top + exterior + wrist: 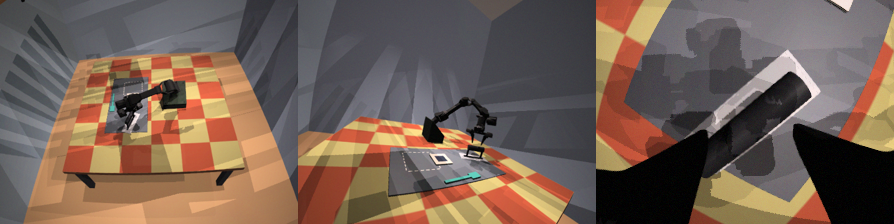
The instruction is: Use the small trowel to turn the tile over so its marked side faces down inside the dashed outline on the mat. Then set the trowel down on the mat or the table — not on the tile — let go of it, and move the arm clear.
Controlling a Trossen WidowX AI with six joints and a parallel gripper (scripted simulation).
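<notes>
Now: the grey mat 6 cm ahead of my gripper tip, 22 cm to the right of it and 12 cm below it. Also, from my gripper tip: teal trowel: 20 cm ahead, 18 cm to the right, 10 cm below; then tile: 3 cm ahead, 26 cm to the right, 10 cm below.
</notes>
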